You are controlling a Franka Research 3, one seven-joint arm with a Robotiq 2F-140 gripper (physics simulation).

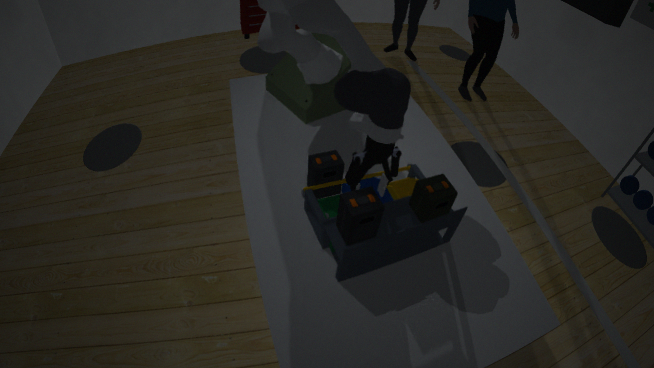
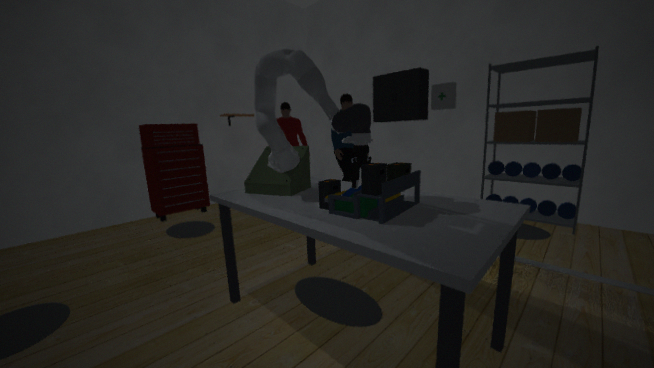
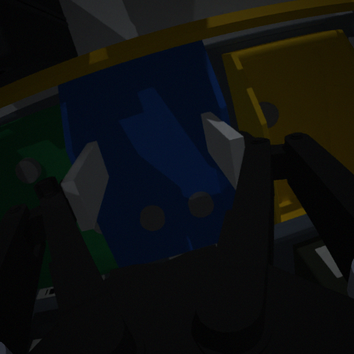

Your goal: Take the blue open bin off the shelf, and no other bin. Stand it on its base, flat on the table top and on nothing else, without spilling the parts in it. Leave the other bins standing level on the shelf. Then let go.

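Note:
The blue open bin (image 1: 370, 183) (image 2: 356, 190) (image 3: 135, 120) is between my fingers, which grip its two sides. My gripper (image 1: 369, 184) (image 3: 153, 145) is shut on it. The bin looks slightly raised and tilted at the shelf (image 1: 395, 252) (image 2: 418, 187), close by the yellow bar (image 3: 170, 39). Two round grey parts (image 3: 152, 217) (image 3: 201, 204) lie in it. The green bin (image 1: 327, 206) (image 3: 30, 140) and the yellow bin (image 1: 402, 188) (image 3: 310, 100) sit on the shelf on either side. The blue bin's underside is hidden.
Two dark boxes with orange marks (image 1: 360, 215) (image 1: 434, 197) stand at the shelf's far side from the arm base. Another dark box (image 1: 325, 167) (image 2: 330, 194) stands on the table (image 1: 310, 310) (image 2: 425, 240) beside the shelf. The green arm base (image 1: 307, 100) (image 2: 280, 180) is behind.

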